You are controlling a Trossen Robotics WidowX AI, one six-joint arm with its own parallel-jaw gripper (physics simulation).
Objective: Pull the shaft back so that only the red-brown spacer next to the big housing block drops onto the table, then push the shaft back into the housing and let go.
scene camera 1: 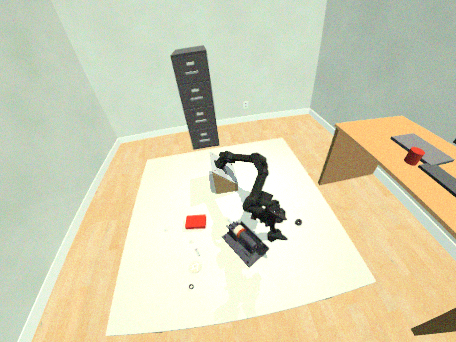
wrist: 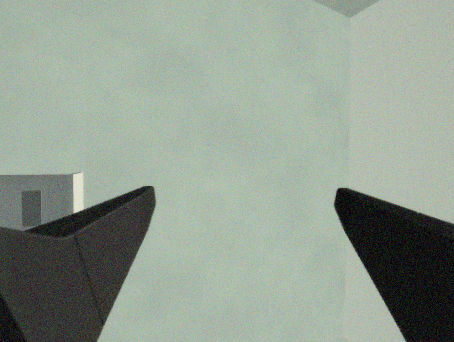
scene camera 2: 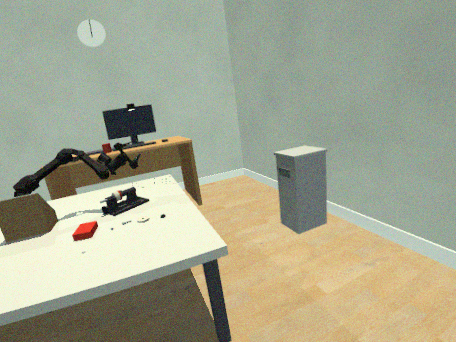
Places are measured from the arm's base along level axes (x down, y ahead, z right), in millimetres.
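Pixels of known places: gripper, between the fingertips: (scene camera 1: pixel 286 230) (wrist: pixel 245 195) (scene camera 2: pixel 136 147); arm's base, origin of its link: (scene camera 1: pixel 218 165) (scene camera 2: pixel 21 202).
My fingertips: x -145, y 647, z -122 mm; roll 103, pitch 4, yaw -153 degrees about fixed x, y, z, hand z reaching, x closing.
Ahead of a thing's pixels: the offset from my fingertips to its middle. "spot": to the spot under its first point.
The dark fixture (scene camera 1: pixel 243 251) (scene camera 2: pixel 138 204) stands on the table, with the big dark housing block (scene camera 1: pixel 252 239) (scene camera 2: pixel 129 194) on it. The red-brown spacer @(dx +236, dy -173, dz +134 mm) (scene camera 1: pixel 241 232) (scene camera 2: pixel 120 192) sits on the shaft line beside the housing block, next to a cream-coloured part (scene camera 1: pixel 238 228) (scene camera 2: pixel 115 195). The thin shaft end @(spot: dx +238, dy -256, dz +175 mm) (scene camera 2: pixel 104 201) sticks out on the side away from the housing; its finer details are too small to tell. My gripper (scene camera 1: pixel 284 228) (scene camera 2: pixel 128 153) (wrist: pixel 245 195) is open and empty, above and to the side of the fixture, pointing away from it. The wrist view shows walls between the fingers.
A red box @(dx +300, dy -366, dz +360 mm) (scene camera 1: pixel 195 221) (scene camera 2: pixel 85 230) lies near the fixture. A small dark ring @(dx +310, dy -10, dz +451 mm) (scene camera 1: pixel 191 286) (scene camera 2: pixel 163 216), a pale disc @(dx +311, dy -102, dz +413 mm) (scene camera 1: pixel 195 267) (scene camera 2: pixel 143 220) and a black ring @(dx +308, dy -153, dz -218 mm) (scene camera 1: pixel 298 222) lie on the table. A brown wedge-shaped block (scene camera 1: pixel 225 185) (scene camera 2: pixel 27 218) stands near the arm.
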